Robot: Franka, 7 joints.
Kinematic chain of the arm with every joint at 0, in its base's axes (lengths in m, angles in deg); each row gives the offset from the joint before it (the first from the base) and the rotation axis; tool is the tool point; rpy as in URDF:
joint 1: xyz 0 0 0.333 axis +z
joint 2: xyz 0 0 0 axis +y
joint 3: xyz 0 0 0.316 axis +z
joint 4: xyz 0.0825 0 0 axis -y
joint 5: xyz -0.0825 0 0.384 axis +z
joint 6: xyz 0 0 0 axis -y
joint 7: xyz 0.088 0 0 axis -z
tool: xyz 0 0 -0.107 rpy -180 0 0
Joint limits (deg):
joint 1: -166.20..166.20
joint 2: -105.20..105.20
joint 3: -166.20..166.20
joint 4: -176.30..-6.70
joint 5: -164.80..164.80
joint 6: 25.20..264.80
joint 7: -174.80..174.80
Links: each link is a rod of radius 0.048 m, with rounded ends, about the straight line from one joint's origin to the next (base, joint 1, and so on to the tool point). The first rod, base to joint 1, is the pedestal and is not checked.
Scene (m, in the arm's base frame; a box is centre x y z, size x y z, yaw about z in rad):
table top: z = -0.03
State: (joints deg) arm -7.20 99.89 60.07 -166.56 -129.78 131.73 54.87
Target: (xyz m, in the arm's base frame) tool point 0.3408 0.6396 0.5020
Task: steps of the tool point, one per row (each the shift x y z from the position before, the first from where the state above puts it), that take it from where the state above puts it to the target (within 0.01 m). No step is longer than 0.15 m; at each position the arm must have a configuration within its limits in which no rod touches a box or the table.
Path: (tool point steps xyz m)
1: 0.0701 0.0987 -0.0380
2: 0.0888 0.0923 -0.0003
3: 0.0964 0.0791 0.0394
4: 0.0938 0.0593 0.0756
5: 0.0835 0.0338 0.1036
6: 0.0690 0.0048 0.1199

